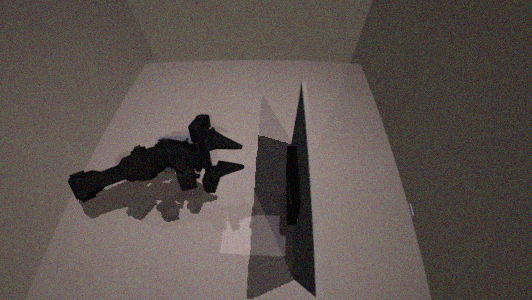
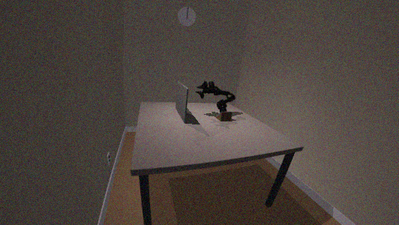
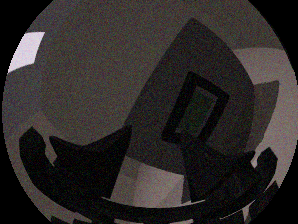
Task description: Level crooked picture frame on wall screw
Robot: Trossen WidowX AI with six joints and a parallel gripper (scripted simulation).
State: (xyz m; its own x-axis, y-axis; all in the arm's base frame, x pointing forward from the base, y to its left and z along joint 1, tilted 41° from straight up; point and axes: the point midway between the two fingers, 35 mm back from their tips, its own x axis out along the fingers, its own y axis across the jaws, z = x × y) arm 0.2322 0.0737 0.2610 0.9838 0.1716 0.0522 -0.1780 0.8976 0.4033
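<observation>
My gripper tip is 130 mm short of the picture frame, 100 mm above it and 10 mm to the left of it. Also, from my gripper tip: wall panel: 140 mm ahead, 120 mm below, 10 mm to the right.
</observation>
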